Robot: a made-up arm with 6 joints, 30 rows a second.
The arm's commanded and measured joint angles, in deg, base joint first. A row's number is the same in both.
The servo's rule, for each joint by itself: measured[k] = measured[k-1] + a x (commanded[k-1-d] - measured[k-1]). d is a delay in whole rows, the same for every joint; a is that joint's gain. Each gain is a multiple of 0.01, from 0.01 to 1. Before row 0 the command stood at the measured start. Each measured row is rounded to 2 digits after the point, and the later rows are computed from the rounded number. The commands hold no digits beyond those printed.
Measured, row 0:
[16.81 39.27 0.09 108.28 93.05 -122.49]
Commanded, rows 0 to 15:
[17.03 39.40 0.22 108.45 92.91 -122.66]
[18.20 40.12 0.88 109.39 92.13 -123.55]
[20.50 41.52 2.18 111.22 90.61 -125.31]
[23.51 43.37 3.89 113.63 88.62 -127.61]
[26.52 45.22 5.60 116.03 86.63 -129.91]
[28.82 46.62 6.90 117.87 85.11 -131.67]
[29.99 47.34 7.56 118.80 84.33 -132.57]
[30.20 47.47 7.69 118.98 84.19 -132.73]
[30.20 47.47 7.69 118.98 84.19 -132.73]
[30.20 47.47 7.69 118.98 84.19 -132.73]
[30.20 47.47 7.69 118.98 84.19 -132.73]
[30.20 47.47 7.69 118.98 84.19 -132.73]
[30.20 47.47 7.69 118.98 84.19 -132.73]
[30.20 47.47 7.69 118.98 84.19 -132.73]
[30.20 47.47 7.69 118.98 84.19 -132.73]
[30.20 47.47 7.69 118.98 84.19 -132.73]
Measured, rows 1 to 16:
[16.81 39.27 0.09 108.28 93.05 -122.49]
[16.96 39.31 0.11 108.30 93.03 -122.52]
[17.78 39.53 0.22 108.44 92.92 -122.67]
[19.58 40.07 0.49 108.80 92.64 -123.07]
[22.17 40.96 0.97 109.43 92.16 -123.75]
[25.04 42.11 1.62 110.29 91.50 -124.67]
[27.53 43.33 2.36 111.28 90.73 -125.72]
[29.15 44.41 3.09 112.26 89.96 -126.75]
[29.84 45.24 3.73 113.13 89.27 -127.65]
[30.08 45.84 4.28 113.89 88.66 -128.41]
[30.16 46.28 4.76 114.55 88.12 -129.06]
[30.19 46.60 5.17 115.13 87.65 -129.61]
[30.20 46.83 5.52 115.63 87.23 -130.08]
[30.20 47.00 5.82 116.07 86.87 -130.48]
[30.20 47.13 6.08 116.45 86.55 -130.82]
[30.20 47.22 6.31 116.78 86.27 -131.11]
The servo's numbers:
d 1
a 0.66 0.27 0.14 0.13 0.12 0.15

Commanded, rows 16 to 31:
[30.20 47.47 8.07 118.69 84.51 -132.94]
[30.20 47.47 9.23 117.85 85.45 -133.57]
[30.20 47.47 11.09 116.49 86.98 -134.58]
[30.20 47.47 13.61 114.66 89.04 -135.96]
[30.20 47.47 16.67 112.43 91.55 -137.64]
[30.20 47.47 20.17 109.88 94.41 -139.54]
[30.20 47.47 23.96 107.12 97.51 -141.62]
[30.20 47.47 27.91 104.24 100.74 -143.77]
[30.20 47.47 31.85 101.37 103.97 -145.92]
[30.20 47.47 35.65 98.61 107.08 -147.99]
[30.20 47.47 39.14 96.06 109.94 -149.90]
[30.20 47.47 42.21 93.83 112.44 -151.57]
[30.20 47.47 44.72 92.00 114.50 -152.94]
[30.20 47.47 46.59 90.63 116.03 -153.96]
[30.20 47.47 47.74 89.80 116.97 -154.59]
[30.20 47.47 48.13 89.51 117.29 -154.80]
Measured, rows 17 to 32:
[30.20 47.29 6.50 117.07 86.02 -131.35]
[30.20 47.34 6.72 117.28 85.84 -131.59]
[30.20 47.38 7.07 117.35 85.79 -131.89]
[30.20 47.40 7.63 117.24 85.93 -132.29]
[30.20 47.42 8.47 116.90 86.30 -132.84]
[30.20 47.43 9.62 116.32 86.93 -133.56]
[30.20 47.44 11.10 115.48 87.83 -134.46]
[30.20 47.45 12.90 114.39 88.99 -135.53]
[30.20 47.46 15.00 113.07 90.40 -136.77]
[30.20 47.46 17.36 111.55 92.03 -138.14]
[30.20 47.46 19.92 109.87 93.84 -139.62]
[30.20 47.46 22.61 108.07 95.77 -141.16]
[30.20 47.46 25.35 106.22 97.77 -142.72]
[30.20 47.46 28.06 104.37 99.78 -144.25]
[30.20 47.46 30.65 102.58 101.73 -145.71]
[30.20 47.46 33.04 100.92 103.56 -147.04]

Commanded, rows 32 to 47:
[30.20 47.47 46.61 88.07 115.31 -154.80]
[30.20 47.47 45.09 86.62 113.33 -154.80]
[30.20 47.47 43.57 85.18 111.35 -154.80]
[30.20 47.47 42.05 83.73 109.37 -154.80]
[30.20 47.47 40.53 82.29 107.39 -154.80]
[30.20 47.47 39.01 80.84 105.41 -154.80]
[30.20 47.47 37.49 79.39 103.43 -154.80]
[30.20 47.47 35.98 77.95 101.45 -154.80]
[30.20 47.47 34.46 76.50 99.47 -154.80]
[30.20 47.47 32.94 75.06 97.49 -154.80]
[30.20 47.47 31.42 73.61 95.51 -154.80]
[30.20 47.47 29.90 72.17 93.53 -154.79]
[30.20 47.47 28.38 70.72 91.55 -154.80]
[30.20 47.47 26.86 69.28 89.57 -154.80]
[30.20 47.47 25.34 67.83 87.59 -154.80]
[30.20 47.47 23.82 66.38 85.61 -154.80]
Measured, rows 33 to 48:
[30.20 47.46 35.15 99.44 105.21 -148.20]
[30.20 47.46 36.75 97.96 106.42 -149.19]
[30.20 47.46 37.92 96.49 107.25 -150.03]
[30.20 47.46 38.71 95.02 107.74 -150.75]
[30.20 47.46 39.18 93.55 107.94 -151.36]
[30.20 47.46 39.37 92.09 107.87 -151.88]
[30.20 47.46 39.32 90.63 107.57 -152.32]
[30.20 47.46 39.06 89.17 107.07 -152.69]
[30.20 47.46 38.63 87.71 106.40 -153.01]
[30.20 47.46 38.05 86.25 105.57 -153.28]
[30.20 47.46 37.33 84.80 104.60 -153.51]
[30.20 47.46 36.50 83.35 103.51 -153.70]
[30.20 47.46 35.58 81.90 102.31 -153.86]
[30.20 47.46 34.57 80.45 101.02 -154.00]
[30.20 47.46 33.49 79.00 99.65 -154.12]
[30.20 47.46 32.35 77.55 98.20 -154.22]

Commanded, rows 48 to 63:
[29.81 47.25 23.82 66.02 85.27 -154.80]
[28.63 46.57 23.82 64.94 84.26 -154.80]
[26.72 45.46 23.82 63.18 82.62 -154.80]
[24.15 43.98 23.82 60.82 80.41 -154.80]
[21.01 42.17 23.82 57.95 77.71 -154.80]
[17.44 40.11 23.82 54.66 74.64 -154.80]
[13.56 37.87 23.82 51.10 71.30 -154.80]
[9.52 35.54 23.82 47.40 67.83 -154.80]
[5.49 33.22 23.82 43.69 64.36 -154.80]
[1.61 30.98 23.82 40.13 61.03 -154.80]
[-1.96 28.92 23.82 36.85 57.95 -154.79]
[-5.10 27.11 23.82 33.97 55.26 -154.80]
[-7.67 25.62 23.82 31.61 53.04 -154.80]
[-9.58 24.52 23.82 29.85 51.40 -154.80]
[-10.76 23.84 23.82 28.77 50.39 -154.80]
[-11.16 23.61 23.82 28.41 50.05 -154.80]
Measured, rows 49 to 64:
[30.20 47.46 31.16 76.10 96.69 -154.31]
[29.94 47.40 30.13 74.79 95.32 -154.38]
[29.08 47.18 29.25 73.51 93.99 -154.44]
[27.52 46.72 28.49 72.17 92.63 -154.49]
[25.30 45.98 27.84 70.69 91.16 -154.54]
[22.47 44.95 27.28 69.03 89.55 -154.58]
[19.15 43.64 26.80 67.16 87.76 -154.61]
[15.46 42.08 26.38 65.07 85.78 -154.64]
[11.54 40.31 26.02 62.77 83.63 -154.66]
[7.55 38.40 25.71 60.29 81.32 -154.68]
[3.63 36.40 25.45 57.67 78.89 -154.70]
[-0.06 34.38 25.22 54.96 76.38 -154.71]
[-3.39 32.42 25.02 52.23 73.85 -154.72]
[-6.21 30.58 24.85 49.55 71.35 -154.73]
[-8.43 28.94 24.71 46.99 68.96 -154.74]
[-9.97 27.56 24.59 44.62 66.73 -154.75]

